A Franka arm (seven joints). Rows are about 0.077 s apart.
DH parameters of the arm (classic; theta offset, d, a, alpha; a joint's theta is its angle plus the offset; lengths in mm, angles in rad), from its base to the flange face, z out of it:
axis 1: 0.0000 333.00 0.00 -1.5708
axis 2: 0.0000 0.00 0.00 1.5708
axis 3: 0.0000 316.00 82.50 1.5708
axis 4: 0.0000 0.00 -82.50 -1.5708
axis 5: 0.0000 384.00 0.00 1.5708
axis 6: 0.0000 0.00 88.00 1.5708
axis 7: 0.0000 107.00 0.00 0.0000
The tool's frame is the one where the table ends.
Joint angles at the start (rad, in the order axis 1, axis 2, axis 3, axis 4, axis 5, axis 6, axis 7):
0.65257 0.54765 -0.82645 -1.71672 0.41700 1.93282 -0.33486
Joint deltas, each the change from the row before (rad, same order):
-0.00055 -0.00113 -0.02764 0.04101 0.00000 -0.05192 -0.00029
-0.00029 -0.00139 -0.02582 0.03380 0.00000 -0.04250 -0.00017
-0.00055 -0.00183 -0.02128 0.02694 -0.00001 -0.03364 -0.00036
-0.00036 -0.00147 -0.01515 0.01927 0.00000 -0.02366 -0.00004
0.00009 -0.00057 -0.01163 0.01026 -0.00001 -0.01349 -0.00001
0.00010 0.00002 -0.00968 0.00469 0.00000 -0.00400 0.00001
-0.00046 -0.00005 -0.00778 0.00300 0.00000 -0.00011 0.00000
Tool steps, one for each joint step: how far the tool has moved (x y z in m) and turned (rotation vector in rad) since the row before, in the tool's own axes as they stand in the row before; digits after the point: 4 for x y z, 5 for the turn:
0.0006 0.0073 -0.0200 0.00227 -0.00206 0.00928
-0.0006 0.0073 -0.0175 0.00066 -0.00020 0.01005
-0.0011 0.0063 -0.0145 0.00042 0.00078 0.00856
-0.0010 0.0044 -0.0105 0.00013 0.00099 0.00619
-0.0010 0.0039 -0.0062 -0.00090 0.00066 0.00623
-0.0007 0.0041 -0.0039 -0.00257 0.00355 0.00675
-0.0004 0.0039 -0.0031 -0.00282 0.00515 0.00625

